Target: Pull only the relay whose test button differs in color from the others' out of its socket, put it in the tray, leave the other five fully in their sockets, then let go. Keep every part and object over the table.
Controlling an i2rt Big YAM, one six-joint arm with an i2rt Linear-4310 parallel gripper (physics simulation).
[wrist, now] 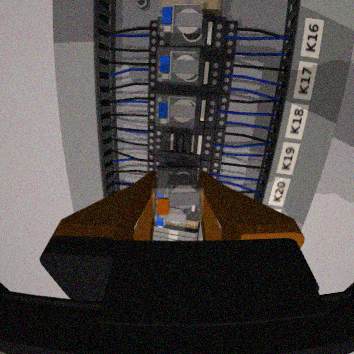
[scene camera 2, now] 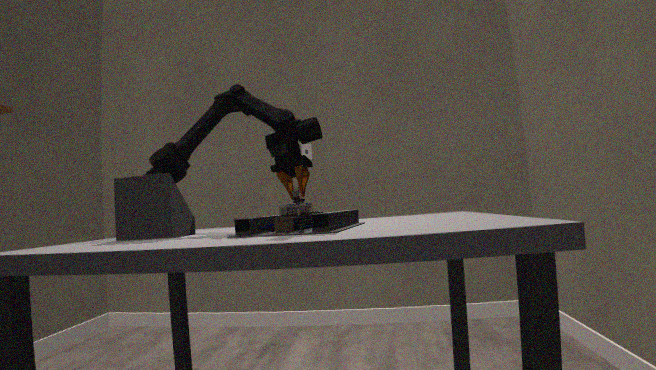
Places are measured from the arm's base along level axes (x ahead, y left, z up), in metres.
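Where they show: gripper, between the fingertips: (wrist: pixel 177 178) (scene camera 2: pixel 297 197); arm's base, origin of its link: (scene camera 2: pixel 147 194).
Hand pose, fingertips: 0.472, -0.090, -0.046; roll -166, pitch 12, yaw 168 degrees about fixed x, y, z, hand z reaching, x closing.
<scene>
Things, the pixels of their top centre, and the offset from my fingertips, as dx, dy, dz. "*": a spot on its surface instead. Level surfaces: height alone.
- clear relay with the orange test button, centre of its top: (wrist: pixel 168 207) (scene camera 2: pixel 297 187) +0.000, +0.005, +0.029
- bare dark socket, centre of its top: (wrist: pixel 182 126) (scene camera 2: pixel 298 218) +0.001, -0.027, -0.054
- blue button, centre of its top: (wrist: pixel 159 220) +0.028, +0.042, -0.017
- relay row, a spot on its surface: (scene camera 2: pixel 290 208) * -0.011, -0.080, -0.027
- K20, a spot on its surface: (wrist: pixel 279 192) * -0.073, +0.040, -0.043
- white table, height of its surface: dz -0.086
My gripper (scene camera 2: pixel 298 196) (wrist: pixel 177 178) is shut on the clear relay with the orange test button (wrist: pixel 163 206). The relay is upright between the fingers, above the row of sockets. A bare dark socket (wrist: pixel 185 144) shows just ahead of the fingers in the wrist view. Beyond it, three clear relays (wrist: pixel 183 110) (wrist: pixel 186 66) (wrist: pixel 189 22) with blue buttons sit in their sockets. Another blue button (wrist: pixel 160 220) shows below the orange one, partly hidden by the held relay and gripper. In the scene view the relay row (scene camera 2: pixel 290 208) is small and dark. The tray cannot be made out.
Black slotted wire ducts (scene camera 2: pixel 336 220) (wrist: pixel 103 100) flank the sockets, with black and blue wires running to them. Labels K16 (wrist: pixel 312 38) to K20 (wrist: pixel 279 192) line the right side. The panel lies on the white table (scene camera 2: pixel 450 226), right of the grey arm base (scene camera 2: pixel 145 207).
</scene>
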